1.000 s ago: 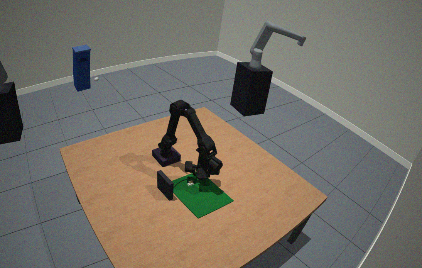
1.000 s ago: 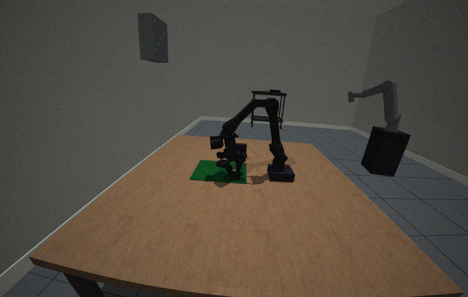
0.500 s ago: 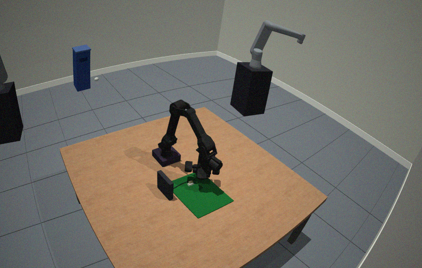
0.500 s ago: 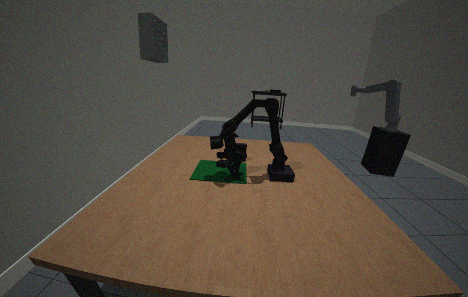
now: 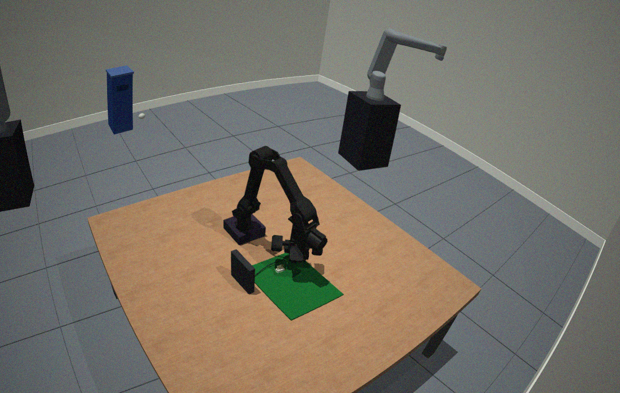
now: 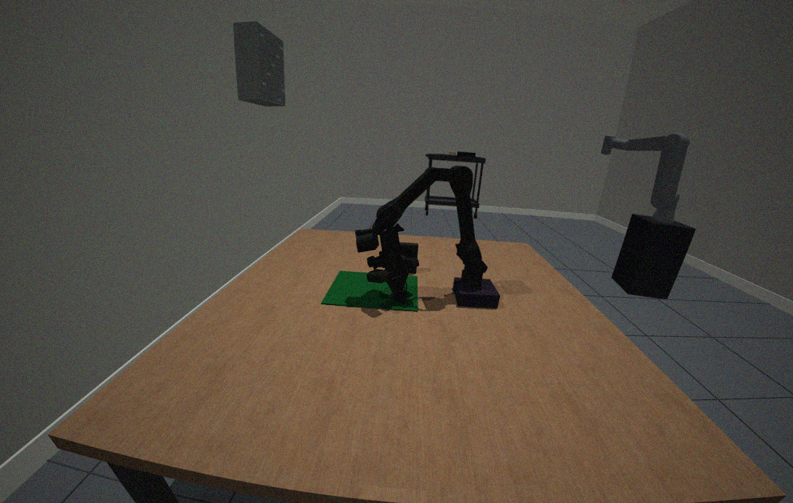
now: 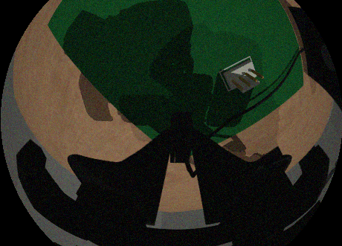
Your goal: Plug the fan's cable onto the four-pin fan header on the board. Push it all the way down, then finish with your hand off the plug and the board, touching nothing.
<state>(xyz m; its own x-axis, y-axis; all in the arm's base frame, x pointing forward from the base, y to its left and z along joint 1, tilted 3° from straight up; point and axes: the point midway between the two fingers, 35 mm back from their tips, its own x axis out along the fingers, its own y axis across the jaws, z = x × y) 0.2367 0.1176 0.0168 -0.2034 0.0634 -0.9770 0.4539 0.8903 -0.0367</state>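
The white four-pin header lies 2 cm ahead of my gripper tip, 7 cm to the right of it and 3 cm below it. From my gripper tip the other things lie so: green board (10 cm ahead, 6 cm to the right, 4 cm below); then black square fan (4 cm ahead, 23 cm to the right, 3 cm above); then dark plug (1 cm behind).
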